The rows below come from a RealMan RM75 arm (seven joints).
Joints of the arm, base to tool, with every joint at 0 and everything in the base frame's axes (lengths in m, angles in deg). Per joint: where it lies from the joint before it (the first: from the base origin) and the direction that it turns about. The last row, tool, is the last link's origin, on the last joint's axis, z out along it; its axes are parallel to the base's.
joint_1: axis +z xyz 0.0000 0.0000 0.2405
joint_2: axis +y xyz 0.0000 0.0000 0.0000
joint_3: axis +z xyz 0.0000 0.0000 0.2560
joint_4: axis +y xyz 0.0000 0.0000 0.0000
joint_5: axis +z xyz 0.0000 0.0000 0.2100
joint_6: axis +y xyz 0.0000 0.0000 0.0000
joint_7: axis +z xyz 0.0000 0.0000 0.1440
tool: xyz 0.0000 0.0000 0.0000
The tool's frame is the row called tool.
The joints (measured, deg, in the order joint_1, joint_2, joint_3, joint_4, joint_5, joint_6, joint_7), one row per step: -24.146 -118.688 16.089 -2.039 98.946 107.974 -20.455; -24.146 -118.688 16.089 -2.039 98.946 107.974 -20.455; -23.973 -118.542 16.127 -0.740 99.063 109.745 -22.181; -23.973 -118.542 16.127 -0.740 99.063 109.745 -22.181; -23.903 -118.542 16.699 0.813 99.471 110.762 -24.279; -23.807 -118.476 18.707 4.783 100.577 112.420 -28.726; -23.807 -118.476 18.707 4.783 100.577 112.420 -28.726; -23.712 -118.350 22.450 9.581 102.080 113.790 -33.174; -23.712 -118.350 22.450 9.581 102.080 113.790 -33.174
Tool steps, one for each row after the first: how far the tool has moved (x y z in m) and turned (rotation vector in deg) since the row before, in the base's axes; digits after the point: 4 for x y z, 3 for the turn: 0.0000 0.0000 0.0000 0.000 0.000 0.000; -0.0003 -0.0014 0.0060 -0.323 -0.777 -1.280; 0.0000 0.0000 0.0000 0.000 0.000 0.000; -0.0002 -0.0010 0.0030 -1.445 -0.151 -1.186; -0.0010 -0.0015 0.0056 -3.798 1.085 -2.736; 0.0000 0.0000 0.0000 0.000 0.000 0.000; -0.0007 -0.0024 0.0034 -5.302 2.950 -3.517; 0.0000 0.0000 0.0000 0.000 0.000 0.000
